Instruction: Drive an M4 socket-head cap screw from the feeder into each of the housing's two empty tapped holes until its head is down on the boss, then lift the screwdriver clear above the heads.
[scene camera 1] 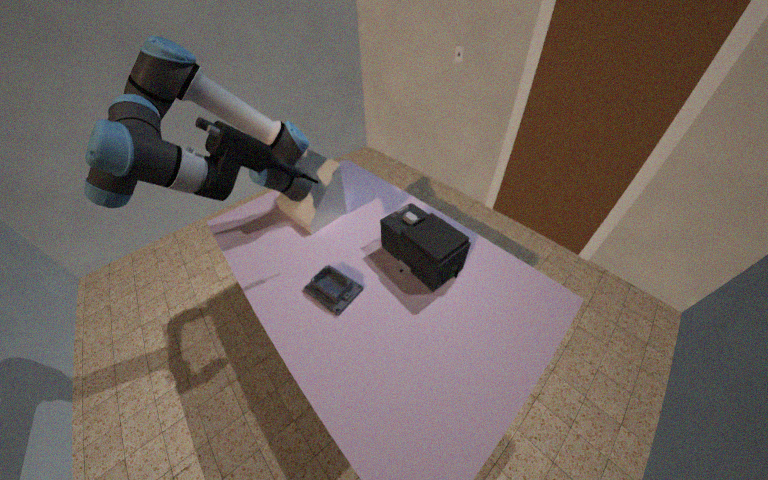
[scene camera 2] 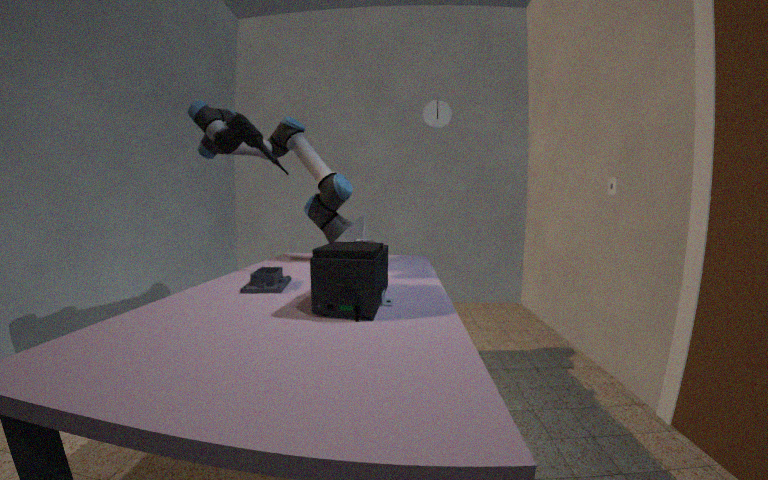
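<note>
Black screw feeder [scene camera 2: 363,278], [scene camera 1: 435,276].
</note>
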